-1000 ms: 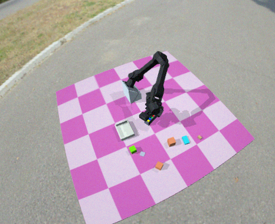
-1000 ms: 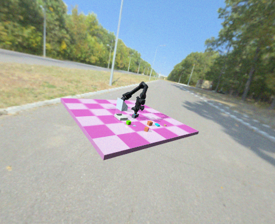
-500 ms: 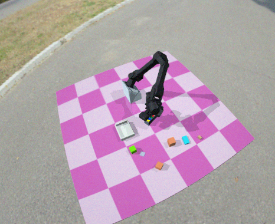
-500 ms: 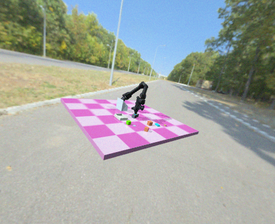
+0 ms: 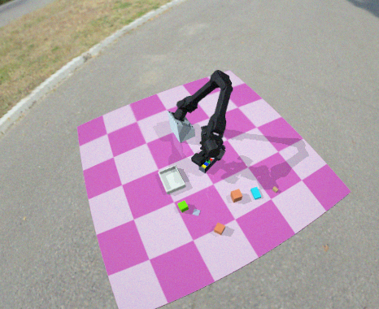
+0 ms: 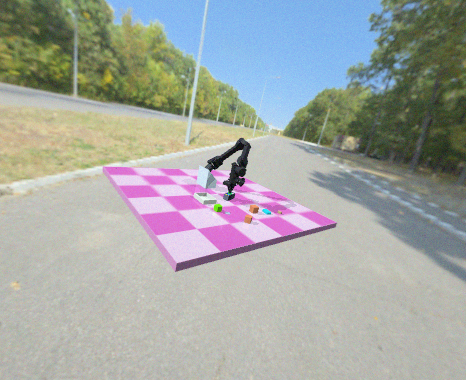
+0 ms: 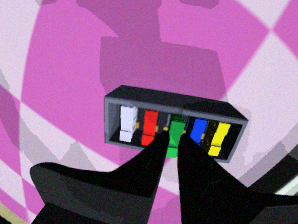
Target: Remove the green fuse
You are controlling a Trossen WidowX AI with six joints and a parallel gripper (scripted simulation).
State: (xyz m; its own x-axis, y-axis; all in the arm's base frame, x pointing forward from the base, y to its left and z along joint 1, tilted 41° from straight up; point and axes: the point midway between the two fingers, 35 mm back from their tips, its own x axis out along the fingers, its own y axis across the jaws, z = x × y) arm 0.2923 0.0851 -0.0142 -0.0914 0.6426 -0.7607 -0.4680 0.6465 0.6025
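My gripper tip is now 20 mm to the left of the blue fuse, 20 mm above it and 10 mm short of it. The rest, counted from my gripper tip: green fuse (10 mm below); then yellow fuse (30 mm to the right, 20 mm below, 20 mm ahead); then red fuse (20 mm to the left, 20 mm below, 10 mm behind).
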